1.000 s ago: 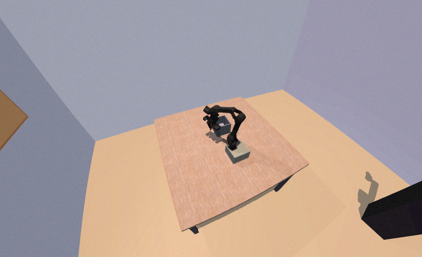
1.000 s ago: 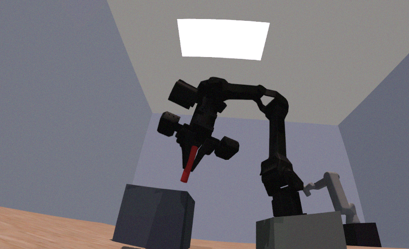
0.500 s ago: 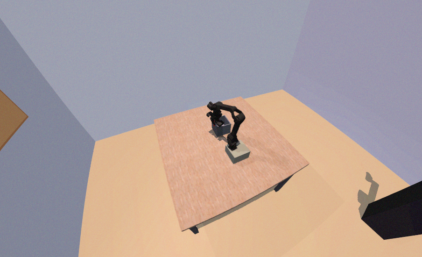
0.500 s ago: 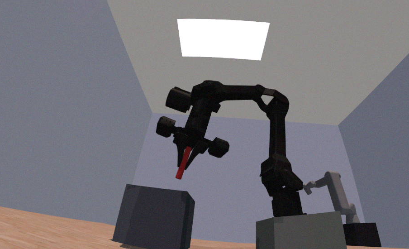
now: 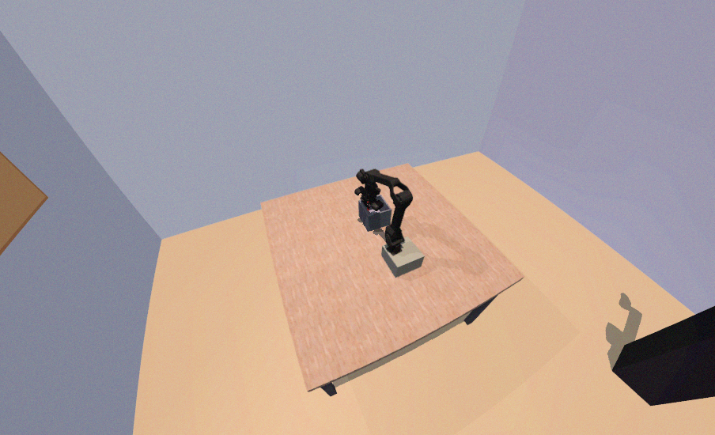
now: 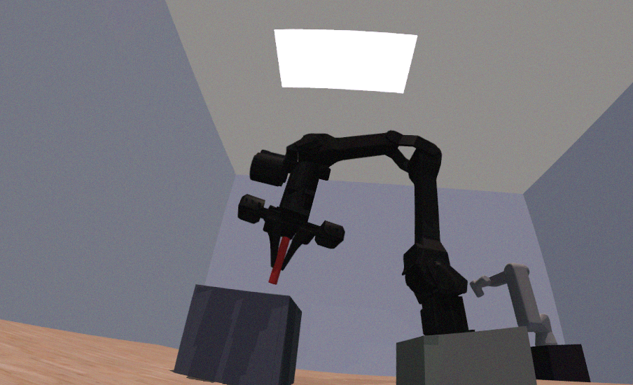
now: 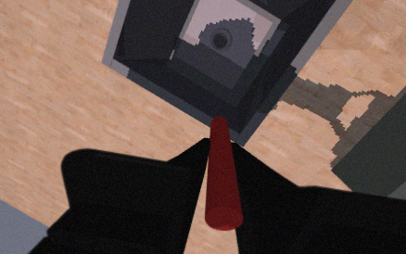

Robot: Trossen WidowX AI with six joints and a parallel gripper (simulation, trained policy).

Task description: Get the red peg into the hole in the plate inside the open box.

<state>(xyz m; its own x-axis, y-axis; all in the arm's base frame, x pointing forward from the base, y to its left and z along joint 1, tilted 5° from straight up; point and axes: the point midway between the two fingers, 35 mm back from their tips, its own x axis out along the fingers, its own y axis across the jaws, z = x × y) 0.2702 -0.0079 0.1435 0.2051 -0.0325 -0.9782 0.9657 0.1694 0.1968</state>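
Now: gripper tip 40 mm short of the grey plate, 80 mm to the left of it and 140 mm above it. Round my gripper tip: red peg (20 mm above).
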